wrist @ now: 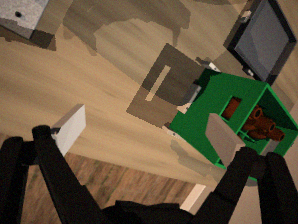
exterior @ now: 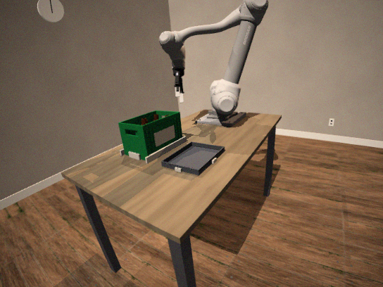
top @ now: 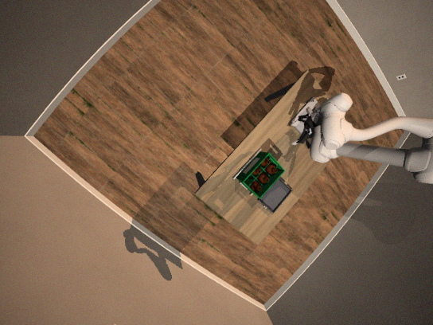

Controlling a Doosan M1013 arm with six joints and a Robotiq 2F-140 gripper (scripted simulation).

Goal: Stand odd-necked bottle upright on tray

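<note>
The green crate lies 340 mm ahead of my hand, 130 mm below it and 100 mm to the left of it. Also, from my hand: dark grey tray: 370 mm to the left, 320 mm ahead, 200 mm below.
</note>
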